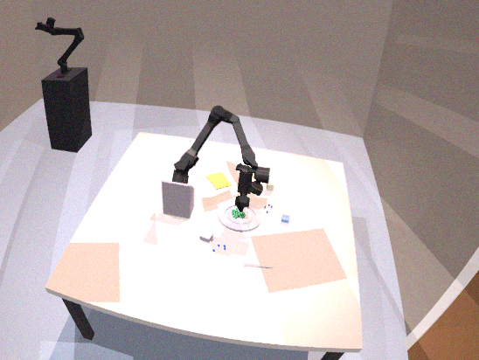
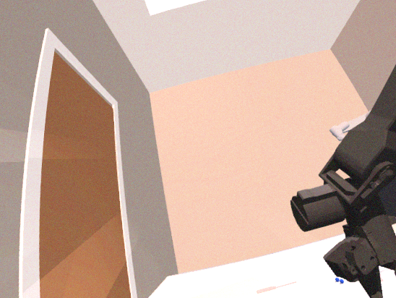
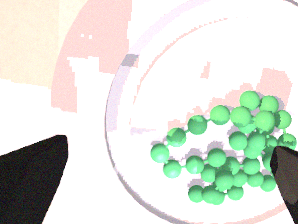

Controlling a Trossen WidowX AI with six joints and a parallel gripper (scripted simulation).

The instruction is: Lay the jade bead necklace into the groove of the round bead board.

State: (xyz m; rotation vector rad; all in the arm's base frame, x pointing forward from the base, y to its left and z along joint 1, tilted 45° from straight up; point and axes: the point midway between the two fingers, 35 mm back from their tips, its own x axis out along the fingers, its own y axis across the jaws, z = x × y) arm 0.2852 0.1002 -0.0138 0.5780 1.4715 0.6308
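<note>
The round white bead board is 40 mm to the right of my gripper tip and 30 mm below it. Also, from my gripper tip: yellow sheet: 210 mm to the left, 140 mm behind, 30 mm below; then blue block: 210 mm ahead, 30 mm below, 20 mm to the right; then cream block: 210 mm to the left, 120 mm ahead, 20 mm below.
</note>
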